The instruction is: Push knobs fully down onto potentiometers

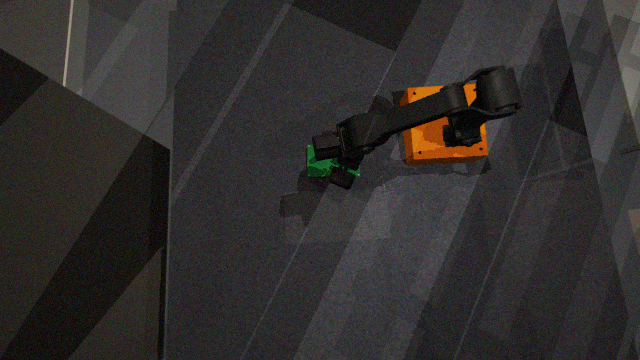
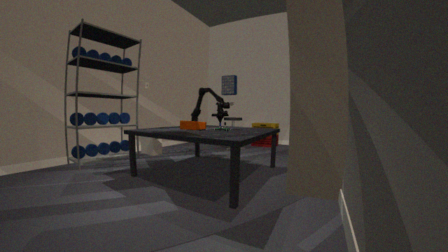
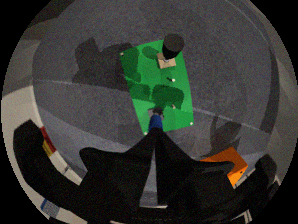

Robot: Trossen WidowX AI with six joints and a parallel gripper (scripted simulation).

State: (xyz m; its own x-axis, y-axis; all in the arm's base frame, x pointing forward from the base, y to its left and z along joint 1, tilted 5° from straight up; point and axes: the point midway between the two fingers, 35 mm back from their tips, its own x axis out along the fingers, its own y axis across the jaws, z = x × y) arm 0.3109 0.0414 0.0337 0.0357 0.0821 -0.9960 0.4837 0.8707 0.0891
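My gripper tip is 2 cm above the blue knob. Also, from my gripper tip: dark knob: 8 cm ahead, 4 cm to the right, 1 cm below.
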